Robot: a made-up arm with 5 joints. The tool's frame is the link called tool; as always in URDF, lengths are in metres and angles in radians. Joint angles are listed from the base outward.
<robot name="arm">
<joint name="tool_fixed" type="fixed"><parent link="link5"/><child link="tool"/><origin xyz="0.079 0.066 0.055" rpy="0 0 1.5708"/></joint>
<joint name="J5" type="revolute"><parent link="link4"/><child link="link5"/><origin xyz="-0.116 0.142 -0.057" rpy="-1.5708 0 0"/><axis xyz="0 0 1"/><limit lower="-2.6" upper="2.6"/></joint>
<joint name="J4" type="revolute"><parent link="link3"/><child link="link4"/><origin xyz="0.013 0.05 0.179" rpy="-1.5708 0 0"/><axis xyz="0 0 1"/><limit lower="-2.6" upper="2.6"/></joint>
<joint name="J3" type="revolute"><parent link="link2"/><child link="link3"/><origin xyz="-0.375 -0.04 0" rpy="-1.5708 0 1.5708"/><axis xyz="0 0 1"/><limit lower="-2.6" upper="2.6"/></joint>
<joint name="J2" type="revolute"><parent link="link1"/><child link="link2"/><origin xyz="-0.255 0 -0.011" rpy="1.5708 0 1.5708"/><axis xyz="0 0 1"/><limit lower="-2.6" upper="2.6"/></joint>
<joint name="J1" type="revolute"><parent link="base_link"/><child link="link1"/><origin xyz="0 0 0.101" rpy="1.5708 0 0"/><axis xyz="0 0 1"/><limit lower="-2.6" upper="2.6"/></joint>
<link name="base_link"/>
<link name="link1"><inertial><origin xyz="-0.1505 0.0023 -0.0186"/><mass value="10.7"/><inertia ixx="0.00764" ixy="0" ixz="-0.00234" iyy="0.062" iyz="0" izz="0.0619"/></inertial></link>
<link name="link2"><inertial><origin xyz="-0.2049 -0.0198 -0.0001"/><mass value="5.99"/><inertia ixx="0.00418" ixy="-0.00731" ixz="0" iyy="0.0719" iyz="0" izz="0.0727"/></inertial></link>
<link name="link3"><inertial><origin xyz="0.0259 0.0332 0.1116"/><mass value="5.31"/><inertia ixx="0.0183" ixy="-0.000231" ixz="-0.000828" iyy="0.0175" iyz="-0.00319" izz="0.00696"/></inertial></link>
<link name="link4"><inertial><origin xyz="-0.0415 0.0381 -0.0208"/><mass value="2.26"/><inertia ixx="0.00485" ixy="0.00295" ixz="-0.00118" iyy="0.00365" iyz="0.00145" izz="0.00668"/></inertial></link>
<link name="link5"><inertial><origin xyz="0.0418 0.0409 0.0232"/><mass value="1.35"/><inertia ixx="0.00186" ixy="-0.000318" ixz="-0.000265" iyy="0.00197" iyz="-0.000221" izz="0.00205"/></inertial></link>
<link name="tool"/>
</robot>
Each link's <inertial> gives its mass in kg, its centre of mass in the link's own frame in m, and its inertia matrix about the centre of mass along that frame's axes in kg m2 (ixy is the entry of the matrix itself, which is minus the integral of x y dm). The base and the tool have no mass. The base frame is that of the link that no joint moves.
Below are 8 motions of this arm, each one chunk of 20 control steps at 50 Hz.
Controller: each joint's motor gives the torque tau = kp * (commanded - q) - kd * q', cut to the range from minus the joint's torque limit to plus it. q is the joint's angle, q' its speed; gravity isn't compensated. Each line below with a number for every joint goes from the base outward.
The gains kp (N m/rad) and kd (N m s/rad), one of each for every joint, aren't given. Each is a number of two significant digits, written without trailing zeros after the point. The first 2 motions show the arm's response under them.
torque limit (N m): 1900 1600 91 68 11
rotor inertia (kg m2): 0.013 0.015 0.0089 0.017 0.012
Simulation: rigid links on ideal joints. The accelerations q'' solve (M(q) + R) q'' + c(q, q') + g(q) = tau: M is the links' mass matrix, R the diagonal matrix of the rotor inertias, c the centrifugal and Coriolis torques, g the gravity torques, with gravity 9.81 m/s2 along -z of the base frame. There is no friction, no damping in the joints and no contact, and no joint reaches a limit. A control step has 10 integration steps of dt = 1/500 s. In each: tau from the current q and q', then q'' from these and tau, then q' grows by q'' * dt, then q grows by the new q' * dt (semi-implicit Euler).
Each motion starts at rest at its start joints. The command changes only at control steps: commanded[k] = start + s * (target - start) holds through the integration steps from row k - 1 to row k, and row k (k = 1, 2, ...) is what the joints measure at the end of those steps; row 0 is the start. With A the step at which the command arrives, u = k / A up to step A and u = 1 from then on. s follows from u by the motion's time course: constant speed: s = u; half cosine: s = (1 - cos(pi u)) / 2; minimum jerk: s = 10 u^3 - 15 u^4 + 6 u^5; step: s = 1 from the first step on.
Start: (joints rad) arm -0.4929 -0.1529 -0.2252 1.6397 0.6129
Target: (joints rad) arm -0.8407 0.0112 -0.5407 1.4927 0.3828
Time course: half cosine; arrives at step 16
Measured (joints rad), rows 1 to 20:
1: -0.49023 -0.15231 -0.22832 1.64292 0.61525
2: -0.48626 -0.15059 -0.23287 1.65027 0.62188
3: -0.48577 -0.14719 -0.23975 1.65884 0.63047
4: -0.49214 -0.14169 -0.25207 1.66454 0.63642
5: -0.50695 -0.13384 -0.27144 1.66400 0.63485
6: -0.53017 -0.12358 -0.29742 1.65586 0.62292
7: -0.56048 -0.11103 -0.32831 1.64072 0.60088
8: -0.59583 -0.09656 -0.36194 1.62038 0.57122
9: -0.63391 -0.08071 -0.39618 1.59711 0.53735
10: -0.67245 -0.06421 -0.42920 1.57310 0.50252
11: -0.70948 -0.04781 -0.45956 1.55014 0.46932
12: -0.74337 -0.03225 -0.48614 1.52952 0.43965
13: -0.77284 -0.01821 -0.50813 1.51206 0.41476
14: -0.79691 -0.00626 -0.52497 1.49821 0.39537
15: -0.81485 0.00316 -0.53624 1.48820 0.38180
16: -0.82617 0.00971 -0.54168 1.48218 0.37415
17: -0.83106 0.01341 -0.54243 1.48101 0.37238
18: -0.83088 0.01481 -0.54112 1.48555 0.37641
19: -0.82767 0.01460 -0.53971 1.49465 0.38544
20: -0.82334 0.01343 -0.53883 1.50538 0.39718
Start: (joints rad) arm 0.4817 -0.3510 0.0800 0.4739 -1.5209
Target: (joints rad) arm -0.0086 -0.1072 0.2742 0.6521 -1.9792
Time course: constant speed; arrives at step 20
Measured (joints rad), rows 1 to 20:
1: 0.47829 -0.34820 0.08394 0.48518 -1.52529
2: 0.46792 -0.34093 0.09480 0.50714 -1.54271
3: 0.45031 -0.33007 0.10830 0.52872 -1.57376
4: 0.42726 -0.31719 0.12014 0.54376 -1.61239
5: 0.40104 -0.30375 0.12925 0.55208 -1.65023
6: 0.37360 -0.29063 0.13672 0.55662 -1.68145
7: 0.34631 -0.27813 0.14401 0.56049 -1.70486
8: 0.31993 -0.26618 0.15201 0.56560 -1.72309
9: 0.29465 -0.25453 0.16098 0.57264 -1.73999
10: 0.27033 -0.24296 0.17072 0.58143 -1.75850
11: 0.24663 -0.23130 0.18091 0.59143 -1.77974
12: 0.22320 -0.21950 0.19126 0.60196 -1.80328
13: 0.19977 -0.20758 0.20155 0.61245 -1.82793
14: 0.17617 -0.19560 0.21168 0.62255 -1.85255
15: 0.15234 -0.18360 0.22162 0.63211 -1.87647
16: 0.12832 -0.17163 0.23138 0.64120 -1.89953
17: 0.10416 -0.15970 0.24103 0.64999 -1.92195
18: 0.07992 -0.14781 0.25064 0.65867 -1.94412
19: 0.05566 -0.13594 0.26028 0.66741 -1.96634
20: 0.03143 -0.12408 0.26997 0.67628 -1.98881
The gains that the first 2 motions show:
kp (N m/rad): 3500 2400 200 140 29
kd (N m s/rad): 110 95 4.1 2.7 0.57
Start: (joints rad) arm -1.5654 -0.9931 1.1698 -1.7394 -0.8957
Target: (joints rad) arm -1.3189 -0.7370 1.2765 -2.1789 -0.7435
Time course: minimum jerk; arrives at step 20
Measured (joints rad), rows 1 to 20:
1: -1.56276 -0.99395 1.16840 -1.73623 -0.89308
2: -1.55887 -0.99407 1.16705 -1.73354 -0.88572
3: -1.55495 -0.99259 1.16676 -1.73607 -0.87741
4: -1.55016 -0.98927 1.16678 -1.74554 -0.87020
5: -1.54332 -0.98369 1.16703 -1.76232 -0.86278
6: -1.53354 -0.97525 1.16830 -1.78617 -0.85298
7: -1.52032 -0.96341 1.17168 -1.81654 -0.84008
8: -1.50359 -0.94788 1.17805 -1.85258 -0.82516
9: -1.48365 -0.92876 1.18782 -1.89311 -0.81029
10: -1.46112 -0.90649 1.20087 -1.93669 -0.79739
11: -1.43683 -0.88187 1.21661 -1.98166 -0.78756
12: -1.41178 -0.85592 1.23405 -2.02620 -0.78089
13: -1.38701 -0.82982 1.25201 -2.06849 -0.77680
14: -1.36359 -0.80476 1.26928 -2.10682 -0.77445
15: -1.34251 -0.78188 1.28473 -2.13970 -0.77309
16: -1.32462 -0.76214 1.29748 -2.16598 -0.77218
17: -1.31054 -0.74625 1.30686 -2.18500 -0.77144
18: -1.30062 -0.73460 1.31248 -2.19664 -0.77060
19: -1.29482 -0.72721 1.31421 -2.20145 -0.76935
20: -1.29268 -0.72369 1.31218 -2.20078 -0.76710

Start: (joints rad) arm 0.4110 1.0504 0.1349 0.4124 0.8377
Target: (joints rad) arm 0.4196 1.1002 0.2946 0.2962 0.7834
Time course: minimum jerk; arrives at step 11
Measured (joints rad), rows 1 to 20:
1: 0.41325 1.04828 0.13421 0.41278 0.83593
2: 0.41716 1.04374 0.13363 0.41219 0.83149
3: 0.42130 1.03952 0.13766 0.40769 0.82570
4: 0.42499 1.03771 0.15006 0.39714 0.81890
5: 0.42787 1.03929 0.17139 0.38019 0.81019
6: 0.42977 1.04424 0.19908 0.35836 0.79879
7: 0.43071 1.05169 0.22878 0.33464 0.78516
8: 0.43086 1.06028 0.25581 0.31264 0.77109
9: 0.43045 1.06855 0.27640 0.29569 0.75912
10: 0.42979 1.07530 0.28859 0.28585 0.75159
11: 0.42920 1.07988 0.29288 0.28321 0.74989
12: 0.42902 1.08237 0.29222 0.28561 0.75374
13: 0.42929 1.08324 0.28987 0.28991 0.76073
14: 0.42984 1.08309 0.28771 0.29356 0.76738
15: 0.43044 1.08244 0.28637 0.29536 0.77102
16: 0.43095 1.08169 0.28582 0.29530 0.77099
17: 0.43129 1.08105 0.28585 0.29406 0.76836
18: 0.43147 1.08062 0.28615 0.29251 0.76491
19: 0.43152 1.08040 0.28650 0.29131 0.76218
20: 0.43150 1.08034 0.28674 0.29075 0.76092

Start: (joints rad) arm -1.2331 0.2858 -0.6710 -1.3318 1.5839
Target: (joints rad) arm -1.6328 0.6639 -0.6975 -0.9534 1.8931
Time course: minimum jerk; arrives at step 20
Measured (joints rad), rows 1 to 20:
1: -1.23004 0.28594 -0.67401 -1.33424 1.58295
2: -1.22486 0.28625 -0.68306 -1.34149 1.57893
3: -1.22140 0.28749 -0.69330 -1.35053 1.57165
4: -1.22256 0.29113 -0.70143 -1.35686 1.56526
5: -1.23021 0.29866 -0.70656 -1.35604 1.56504
6: -1.24522 0.31126 -0.70897 -1.34498 1.57441
7: -1.26758 0.32951 -0.70929 -1.32270 1.59401
8: -1.29660 0.35336 -0.70820 -1.29025 1.62222
9: -1.33105 0.38222 -0.70632 -1.25008 1.65620
10: -1.36937 0.41505 -0.70413 -1.20509 1.69297
11: -1.40981 0.45055 -0.70207 -1.15813 1.72997
12: -1.45055 0.48727 -0.70041 -1.11165 1.76528
13: -1.48984 0.52371 -0.69931 -1.06775 1.79745
14: -1.52610 0.55842 -0.69880 -1.02821 1.82537
15: -1.55797 0.59005 -0.69881 -0.99455 1.84817
16: -1.58441 0.61742 -0.69924 -0.96797 1.86527
17: -1.60476 0.63964 -0.70000 -0.94924 1.87652
18: -1.61883 0.65613 -0.70107 -0.93860 1.88227
19: -1.62695 0.66683 -0.70250 -0.93568 1.88339
20: -1.63009 0.67223 -0.70449 -0.93945 1.88119

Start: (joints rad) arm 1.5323 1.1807 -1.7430 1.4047 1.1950
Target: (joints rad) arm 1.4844 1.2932 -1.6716 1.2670 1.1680
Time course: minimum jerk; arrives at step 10
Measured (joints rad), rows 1 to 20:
1: 1.53065 1.18001 -1.74003 1.40090 1.19939
2: 1.52874 1.18048 -1.73489 1.39140 1.20541
3: 1.52639 1.18357 -1.73030 1.37865 1.20890
4: 1.52278 1.19051 -1.72470 1.36206 1.21101
5: 1.51730 1.20207 -1.71608 1.34085 1.21207
6: 1.50987 1.21806 -1.70388 1.31597 1.20997
7: 1.50111 1.23721 -1.68905 1.29032 1.20205
8: 1.49216 1.25724 -1.67362 1.26774 1.18763
9: 1.48435 1.27547 -1.66005 1.25164 1.16921
10: 1.47875 1.28958 -1.65063 1.24359 1.15206
11: 1.47578 1.29847 -1.64654 1.24245 1.14216
12: 1.47514 1.30239 -1.64737 1.24542 1.14259
13: 1.47612 1.30245 -1.65150 1.24987 1.15164
14: 1.47793 1.30011 -1.65688 1.25407 1.16457
15: 1.47991 1.29675 -1.66184 1.25710 1.17645
16: 1.48160 1.29345 -1.66539 1.25869 1.18420
17: 1.48275 1.29087 -1.66725 1.25897 1.18708
18: 1.48333 1.28930 -1.66763 1.25833 1.18607
19: 1.48341 1.28868 -1.66700 1.25727 1.18293
20: 1.48318 1.28881 -1.66589 1.25622 1.17933

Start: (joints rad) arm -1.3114 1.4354 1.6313 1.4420 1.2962
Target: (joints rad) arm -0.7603 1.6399 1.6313 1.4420 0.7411
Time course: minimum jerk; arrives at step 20
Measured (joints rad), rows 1 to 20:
1: -1.31001 1.43512 1.63514 1.43752 1.30011
2: -1.30693 1.43441 1.63943 1.43064 1.30119
3: -1.30037 1.43482 1.64245 1.42618 1.29266
4: -1.28866 1.43746 1.64445 1.42511 1.27496
5: -1.27055 1.44287 1.64572 1.42631 1.25059
6: -1.24537 1.45113 1.64622 1.42821 1.22099
7: -1.21308 1.46201 1.64595 1.42964 1.18618
8: -1.17427 1.47507 1.64505 1.43012 1.14562
9: -1.13004 1.48978 1.64380 1.42973 1.09934
10: -1.08191 1.50556 1.64244 1.42886 1.04848
11: -1.03170 1.52184 1.64107 1.42789 0.99520
12: -0.98136 1.53804 1.63974 1.42717 0.94221
13: -0.93286 1.55361 1.63843 1.42684 0.89220
14: -0.88807 1.56804 1.63717 1.42693 0.84743
15: -0.84860 1.58088 1.63605 1.42735 0.80958
16: -0.81571 1.59175 1.63519 1.42798 0.77969
17: -0.79016 1.60045 1.63473 1.42866 0.75820
18: -0.77210 1.60696 1.63480 1.42928 0.74494
19: -0.76093 1.61148 1.63550 1.42978 0.73899
20: -0.75517 1.61455 1.63692 1.43018 0.73854

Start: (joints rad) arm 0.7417 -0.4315 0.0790 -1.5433 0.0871
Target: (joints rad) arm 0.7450 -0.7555 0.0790 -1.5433 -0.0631
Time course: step
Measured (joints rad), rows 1 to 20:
1: 0.75381 -0.48812 0.14554 -1.50275 0.02000
2: 0.76252 -0.57913 0.15656 -1.50086 -0.08930
3: 0.76049 -0.65967 0.10954 -1.55041 -0.15203
4: 0.75181 -0.71795 0.07011 -1.59855 -0.14739
5: 0.74240 -0.75305 0.05857 -1.61222 -0.10991
6: 0.73635 -0.76894 0.06658 -1.59481 -0.07583
7: 0.73492 -0.77139 0.08058 -1.56714 -0.05972
8: 0.73725 -0.76618 0.09214 -1.54638 -0.06006
9: 0.74155 -0.75809 0.09916 -1.53807 -0.06955
10: 0.74602 -0.75038 0.10258 -1.53914 -0.08118
11: 0.74940 -0.74470 0.10378 -1.54390 -0.09033
12: 0.75124 -0.74144 0.10370 -1.54810 -0.09500
13: 0.75168 -0.74027 0.10298 -1.55008 -0.09531
14: 0.75118 -0.74053 0.10203 -1.55017 -0.09276
15: 0.75029 -0.74151 0.10112 -1.54942 -0.08926
16: 0.74939 -0.74268 0.10039 -1.54872 -0.08639
17: 0.74873 -0.74369 0.09993 -1.54847 -0.08491
18: 0.74837 -0.74436 0.09974 -1.54862 -0.08482
19: 0.74826 -0.74468 0.09977 -1.54893 -0.08559
20: 0.74832 -0.74474 0.09993 -1.54919 -0.08658

